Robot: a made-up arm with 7 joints.
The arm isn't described. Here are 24 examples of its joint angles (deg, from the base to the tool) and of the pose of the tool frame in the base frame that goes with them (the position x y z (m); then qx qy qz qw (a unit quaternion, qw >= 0)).
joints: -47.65 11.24 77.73 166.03 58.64 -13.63 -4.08
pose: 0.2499 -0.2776 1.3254 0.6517 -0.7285 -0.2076 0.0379
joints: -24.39 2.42 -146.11 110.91 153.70 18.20 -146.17
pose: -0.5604 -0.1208 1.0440 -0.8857 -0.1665 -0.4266 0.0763
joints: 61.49 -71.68 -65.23 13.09 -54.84 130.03 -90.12
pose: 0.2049 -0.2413 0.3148 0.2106 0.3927 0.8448 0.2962
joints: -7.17 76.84 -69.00 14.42 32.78 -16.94 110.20
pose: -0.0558 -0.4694 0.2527 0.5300 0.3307 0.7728 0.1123
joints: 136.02 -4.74 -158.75 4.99 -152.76 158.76 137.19
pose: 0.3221 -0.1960 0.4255 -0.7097 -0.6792 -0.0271 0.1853
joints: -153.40 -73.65 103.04 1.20 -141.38 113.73 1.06
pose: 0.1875 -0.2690 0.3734 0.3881 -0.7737 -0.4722 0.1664
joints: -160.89 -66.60 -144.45 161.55 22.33 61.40 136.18
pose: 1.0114 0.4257 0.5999 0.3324 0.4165 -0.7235 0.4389
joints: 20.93 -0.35 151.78 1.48 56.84 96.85 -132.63
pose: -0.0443 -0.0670 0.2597 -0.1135 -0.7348 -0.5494 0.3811
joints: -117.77 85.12 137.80 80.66 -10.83 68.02 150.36
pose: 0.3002 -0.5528 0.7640 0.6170 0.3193 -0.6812 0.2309
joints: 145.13 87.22 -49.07 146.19 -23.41 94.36 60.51
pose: -0.5153 0.7576 0.1575 -0.1624 -0.6118 0.4431 0.6348
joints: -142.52 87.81 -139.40 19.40 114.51 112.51 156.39
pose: -0.1842 0.2460 0.4687 -0.1990 0.5342 -0.5339 0.6245
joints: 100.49 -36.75 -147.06 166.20 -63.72 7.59 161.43
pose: 0.2076 -0.6301 1.2349 -0.3858 0.7990 0.4527 0.0886
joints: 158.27 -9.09 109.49 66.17 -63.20 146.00 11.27
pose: -0.0572 -0.4367 0.6840 -0.0639 0.7793 -0.5772 0.2356
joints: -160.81 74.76 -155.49 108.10 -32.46 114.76 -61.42
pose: -0.4238 -0.0757 0.9083 -0.4658 -0.4445 0.4320 0.6316
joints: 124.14 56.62 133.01 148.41 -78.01 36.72 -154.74
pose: -0.5740 0.5574 1.0126 -0.2973 0.7434 -0.2333 0.5518
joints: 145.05 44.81 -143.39 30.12 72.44 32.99 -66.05
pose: 0.3981 0.0167 0.5365 0.0347 -0.4266 0.1462 0.8919
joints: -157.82 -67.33 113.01 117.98 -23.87 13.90 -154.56
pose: 1.0876 -0.0830 0.5462 0.3869 -0.5184 -0.7580 0.0839
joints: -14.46 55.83 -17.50 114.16 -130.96 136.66 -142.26
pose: 0.7994 -0.4049 0.5431 0.1311 0.9557 0.0963 0.2451
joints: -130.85 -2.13 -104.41 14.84 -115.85 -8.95 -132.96
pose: -0.2459 0.1650 0.2391 0.0389 0.1198 0.1240 0.9843
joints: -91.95 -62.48 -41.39 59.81 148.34 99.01 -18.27
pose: -0.3133 0.1569 0.9456 0.2745 -0.9265 0.1914 0.1724
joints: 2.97 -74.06 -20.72 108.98 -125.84 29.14 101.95
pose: -0.5488 -0.2370 1.1123 0.2367 0.8846 0.3909 0.0929
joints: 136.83 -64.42 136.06 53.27 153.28 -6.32 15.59
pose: -0.0647 -0.4907 0.0885 0.2767 0.2323 0.8168 0.4497
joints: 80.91 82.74 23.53 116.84 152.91 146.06 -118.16
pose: -0.0219 0.8144 0.1573 -0.9909 0.1073 0.0747 0.0320
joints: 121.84 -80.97 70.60 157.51 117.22 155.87 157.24
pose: 0.4179 -0.7986 0.3797 0.1976 -0.3814 0.8240 0.3695
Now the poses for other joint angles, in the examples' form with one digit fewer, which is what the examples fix.
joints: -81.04 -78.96 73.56 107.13 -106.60 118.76 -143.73
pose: 0.270 0.789 0.746 -0.461 0.786 -0.135 0.389
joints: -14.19 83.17 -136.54 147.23 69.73 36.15 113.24
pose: 0.952 -0.421 0.672 -0.036 -0.750 -0.609 0.255
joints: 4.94 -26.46 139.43 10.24 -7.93 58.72 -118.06
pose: -0.048 0.182 0.172 0.288 -0.513 -0.607 0.534
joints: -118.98 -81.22 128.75 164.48 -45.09 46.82 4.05
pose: 0.662 0.887 0.462 -0.506 -0.522 0.497 0.473
